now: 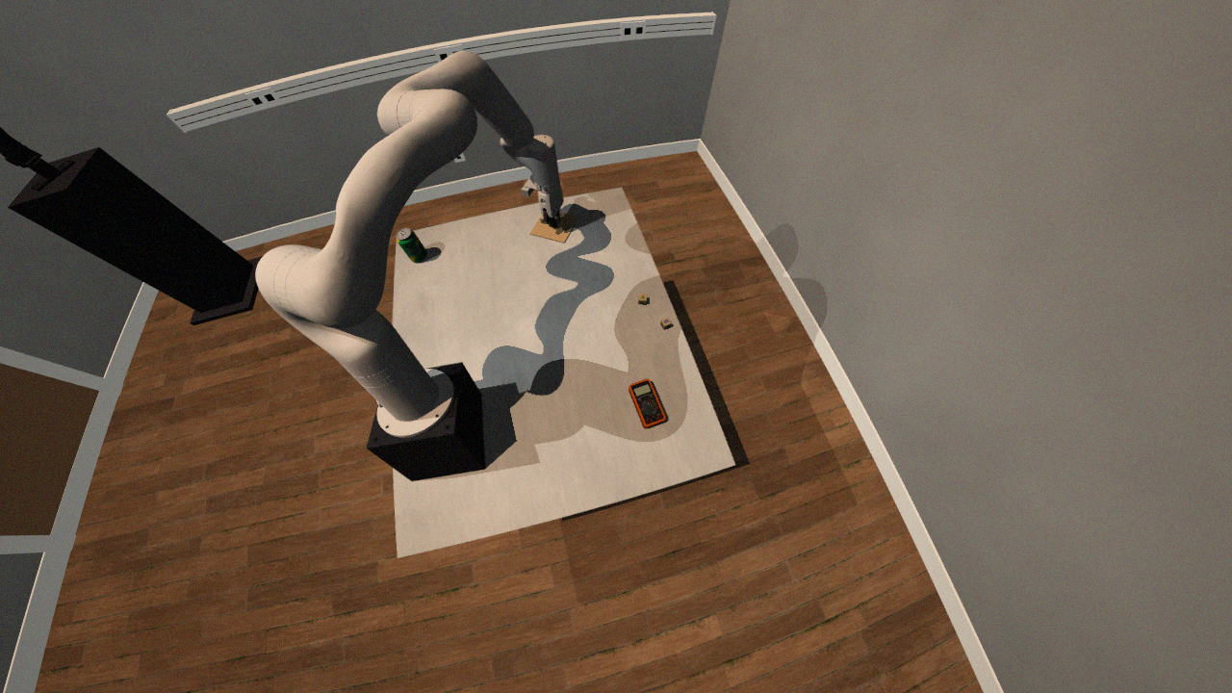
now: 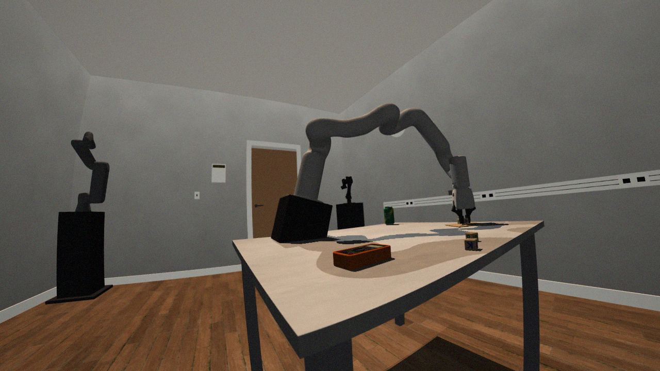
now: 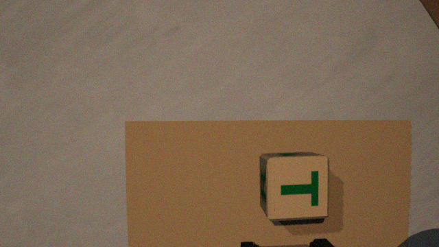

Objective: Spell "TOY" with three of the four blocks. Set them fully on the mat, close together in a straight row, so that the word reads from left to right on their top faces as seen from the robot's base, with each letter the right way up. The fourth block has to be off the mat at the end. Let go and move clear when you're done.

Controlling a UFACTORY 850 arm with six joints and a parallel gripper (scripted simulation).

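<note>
Right now the tan square mat is 3 cm below my hand. The rest, counted from my hand: orange multimeter (13 cm ahead, 75 cm to the right, 1 cm below); then block (3 cm behind, 3 cm to the left, 1 cm below); then green soda can (52 cm behind, 1 cm to the right, 3 cm above).
</note>
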